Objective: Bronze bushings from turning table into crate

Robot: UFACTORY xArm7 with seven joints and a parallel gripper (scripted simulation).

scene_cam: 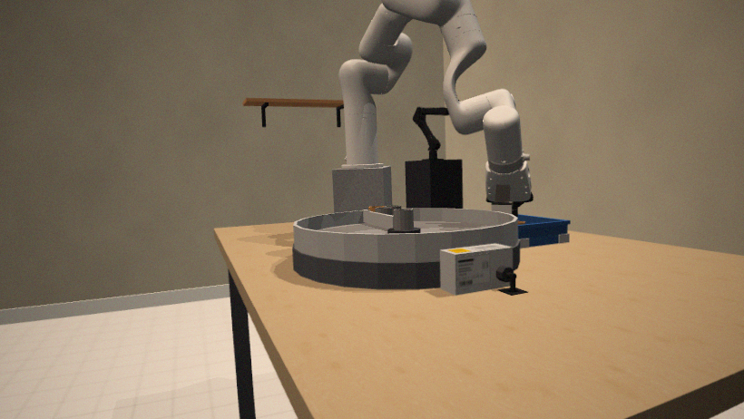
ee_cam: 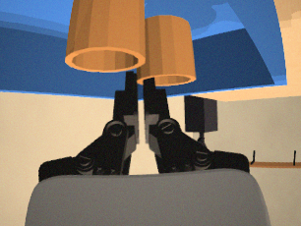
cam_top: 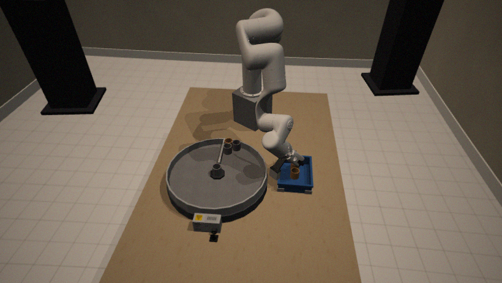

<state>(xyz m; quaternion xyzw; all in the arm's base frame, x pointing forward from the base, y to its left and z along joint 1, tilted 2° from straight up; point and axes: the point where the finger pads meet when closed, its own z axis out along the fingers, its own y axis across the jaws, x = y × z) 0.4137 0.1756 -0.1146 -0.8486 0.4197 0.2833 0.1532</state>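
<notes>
The blue crate lies 3 cm ahead of my hand, 2 cm to the right of it and 4 cm below it. Round my hand: grey turning table (5 cm ahead, 35 cm to the right, 1 cm below).
</notes>
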